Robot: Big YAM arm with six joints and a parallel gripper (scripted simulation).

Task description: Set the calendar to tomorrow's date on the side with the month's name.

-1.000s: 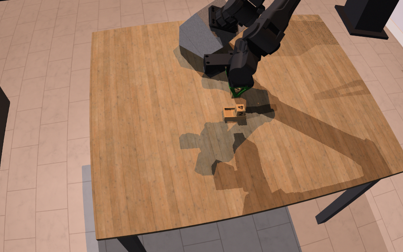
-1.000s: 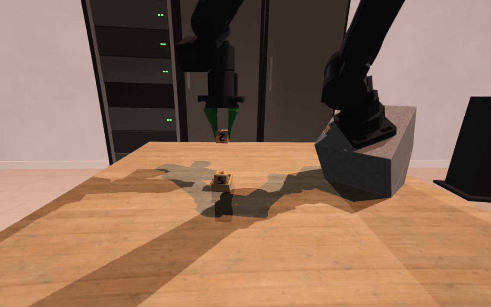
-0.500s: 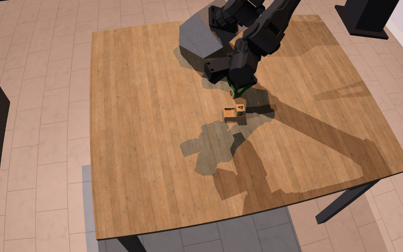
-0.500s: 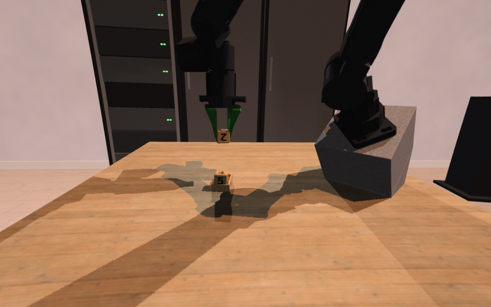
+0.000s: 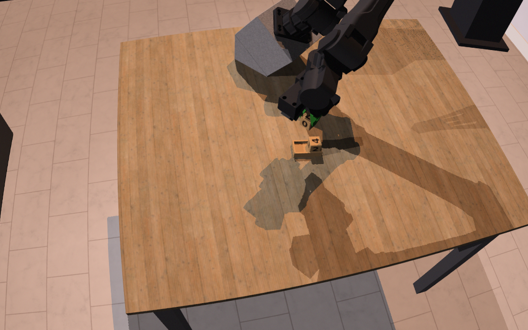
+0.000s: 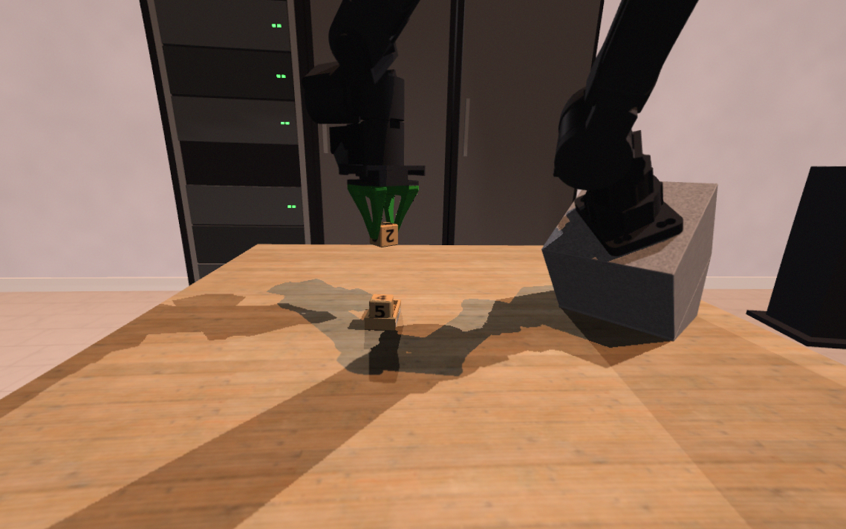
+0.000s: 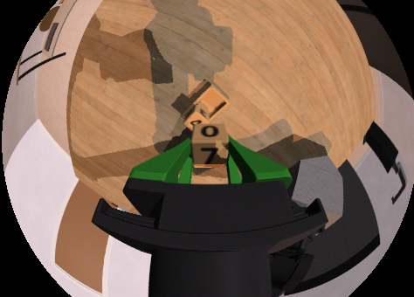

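Now: hand 3 cm to the right of the cube and 10 cm above it. The rest, counted from my hand: wooden calendar tray 1 cm to the left, 12 cm below.
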